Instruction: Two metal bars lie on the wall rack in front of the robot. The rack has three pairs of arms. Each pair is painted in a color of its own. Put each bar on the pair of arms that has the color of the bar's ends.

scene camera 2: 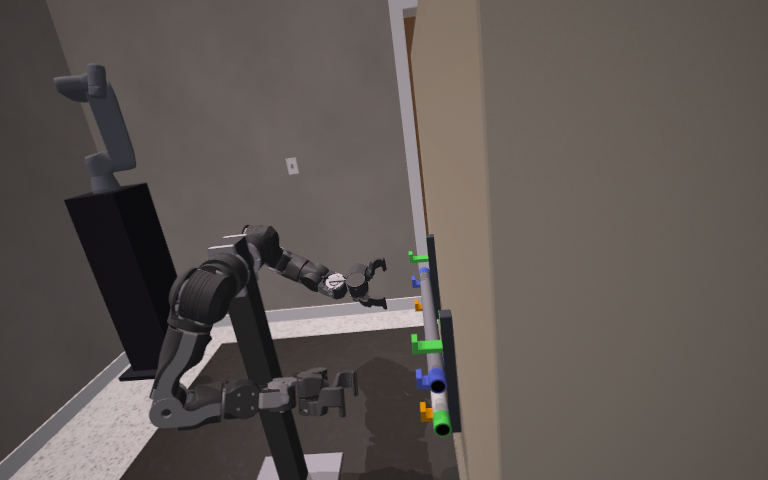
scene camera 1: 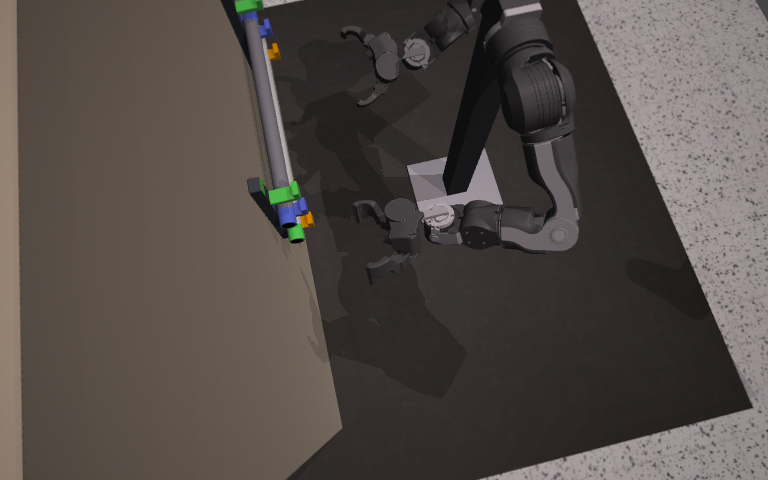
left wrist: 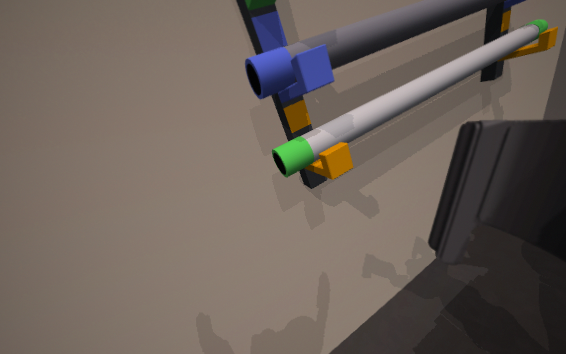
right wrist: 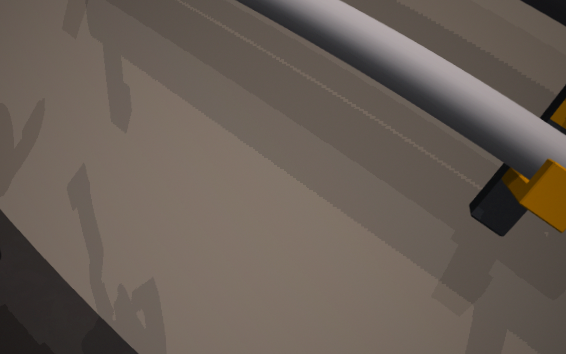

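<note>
The dark grey bar [scene camera 1: 269, 107] [scene camera 2: 430, 319] [left wrist: 390, 30] has blue ends and lies on the middle, blue arms [scene camera 2: 419, 379] [left wrist: 314, 69]. The light bar [scene camera 2: 440, 400] [left wrist: 420, 92] [right wrist: 425, 80] has green ends and lies on the bottom, orange arms [scene camera 2: 424, 412] [left wrist: 337, 160] [right wrist: 547, 197]. The top, green arms [scene camera 1: 284, 193] [scene camera 2: 427, 345] hold no bar. My left gripper [scene camera 1: 364, 246] [scene camera 2: 385, 286] is open and empty, apart from the rack and both bars. My right gripper [scene camera 1: 351, 67] [scene camera 2: 349, 396] is open and empty, also apart from them.
The rack's dark uprights [scene camera 2: 445, 328] [left wrist: 491, 65] stand against the beige wall [scene camera 1: 169, 254] [left wrist: 125, 200]. My pedestal [scene camera 1: 472, 113] stands on a pale base plate [scene camera 1: 427, 175] over the dark mat [scene camera 1: 538, 367]. Another grey arm [scene camera 2: 116, 124] stands on a black stand at the back left in scene camera 2.
</note>
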